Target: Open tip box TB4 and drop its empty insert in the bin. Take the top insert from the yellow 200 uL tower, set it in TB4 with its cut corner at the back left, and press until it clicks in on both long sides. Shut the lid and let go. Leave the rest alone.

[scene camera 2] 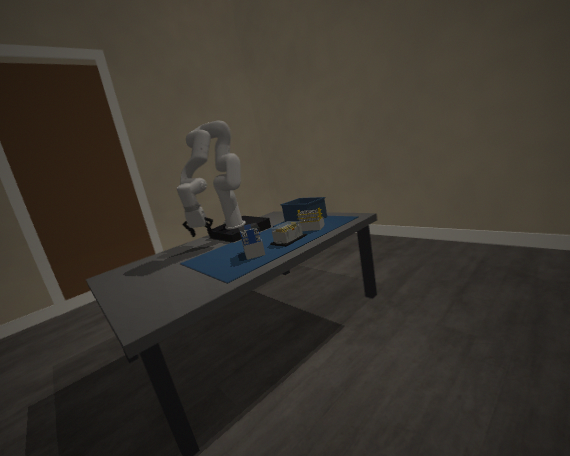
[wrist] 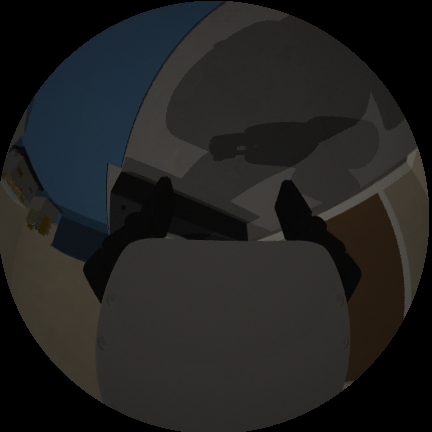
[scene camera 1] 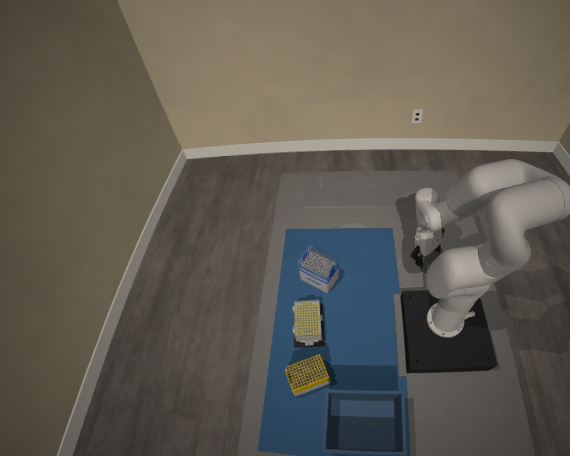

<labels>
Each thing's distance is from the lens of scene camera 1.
yellow insert [scene camera 1: 312, 370]: 0.96 m
dark blue bin [scene camera 1: 350, 415]: 1.03 m
tip box [scene camera 1: 308, 329]: 1.01 m
blue mat [scene camera 1: 360, 353]: 1.07 m
</labels>
